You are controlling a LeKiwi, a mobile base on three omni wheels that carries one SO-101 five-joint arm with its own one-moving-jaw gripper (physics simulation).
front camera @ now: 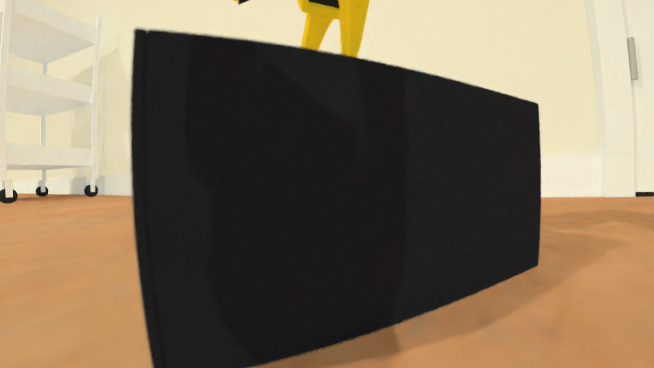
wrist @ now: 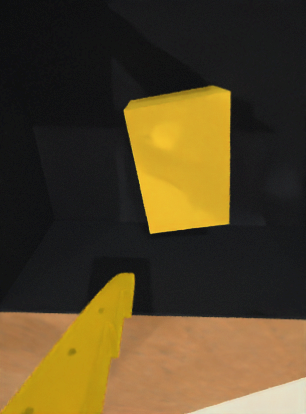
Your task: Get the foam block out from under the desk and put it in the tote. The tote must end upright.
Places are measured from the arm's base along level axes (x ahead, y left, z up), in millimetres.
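Pixels of known places: hand at its tool point: (wrist: 133, 289).
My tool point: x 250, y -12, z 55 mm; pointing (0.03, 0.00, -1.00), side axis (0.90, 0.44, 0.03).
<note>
Ahead of a thing's pixels: the offset from my tool point to its top centre. "spot": to the spot under its first point. Level surfaces: height alone.
The black tote @(42 mm ahead, 43 mm left, 44 mm down) (front camera: 465, 190) (wrist: 30, 280) stands upright on the floor, close in front of the base. The yellow foam block @(25 mm ahead, 6 mm left, 96 mm down) (wrist: 187, 165) is inside the tote, amid its dark walls in the wrist view; the near wall hides it in the front view. My gripper (front camera: 329, 44) is open and empty, pointing down above and behind the tote's near rim, with its tips partly hidden by that rim. In the wrist view one notched jaw shows at the lower left, apart from the block; the other jaw is out of the picture. The desk does not show.
A white shelf cart @(spot: 631 mm ahead, 1058 mm left, 20 mm up) (front camera: 47, 155) on black wheels stands at the left by the cream wall (front camera: 475, 55). A white door frame (front camera: 612, 100) is at the right. Brown floor @(144 mm down) (front camera: 590, 300) (wrist: 200, 350) surrounds the tote. A white edge (wrist: 265, 400) shows at the lower right of the wrist view.
</note>
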